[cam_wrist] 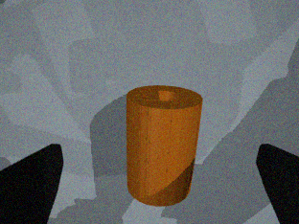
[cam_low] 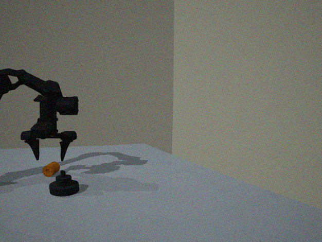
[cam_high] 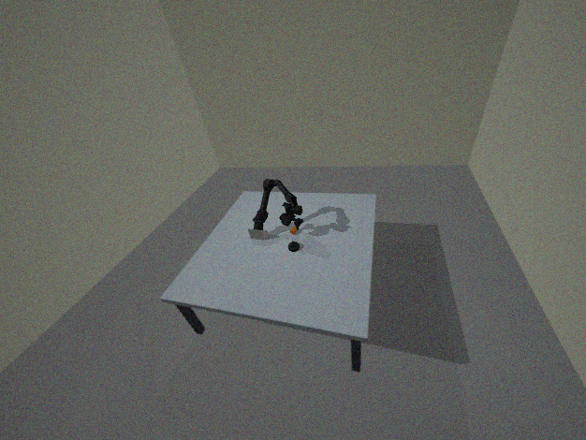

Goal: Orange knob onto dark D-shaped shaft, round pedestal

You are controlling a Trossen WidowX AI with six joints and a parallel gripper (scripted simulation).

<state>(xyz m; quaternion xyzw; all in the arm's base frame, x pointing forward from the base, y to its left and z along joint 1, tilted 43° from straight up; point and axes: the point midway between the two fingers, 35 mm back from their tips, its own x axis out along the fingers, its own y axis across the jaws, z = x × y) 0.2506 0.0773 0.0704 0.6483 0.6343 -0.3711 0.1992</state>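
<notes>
Right now my gripper tip is 30 mm above the orange knob and 10 mm to the right of it. Also, from my gripper tip: dark round pedestal (150 mm to the right, 70 mm ahead, 20 mm below).
</notes>
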